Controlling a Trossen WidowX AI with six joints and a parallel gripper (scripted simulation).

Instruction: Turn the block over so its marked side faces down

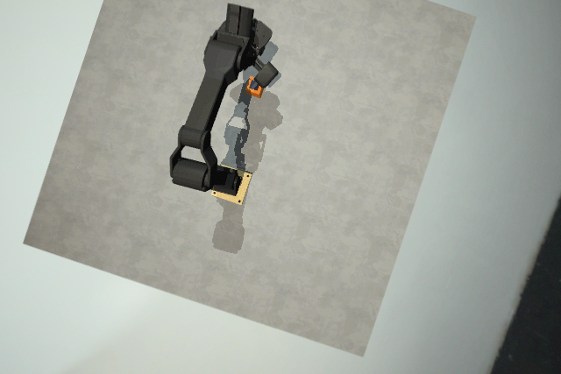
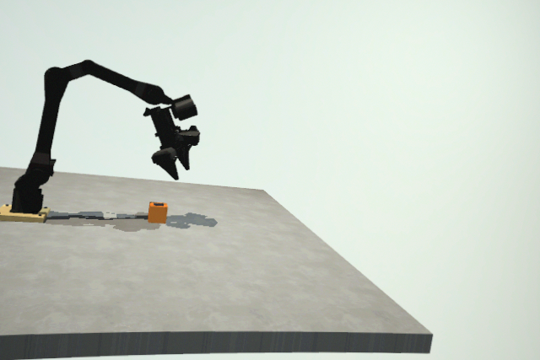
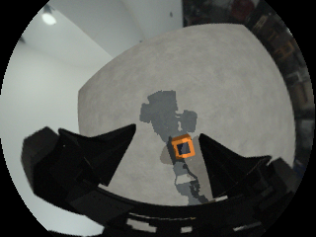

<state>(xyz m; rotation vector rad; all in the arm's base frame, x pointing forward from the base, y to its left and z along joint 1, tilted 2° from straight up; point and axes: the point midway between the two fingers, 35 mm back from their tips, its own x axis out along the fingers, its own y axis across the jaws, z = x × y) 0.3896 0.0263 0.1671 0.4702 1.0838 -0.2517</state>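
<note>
Now: gripper tip 110 mm above the orange block, 60 mm past it and 10 mm to the left of it.
</note>
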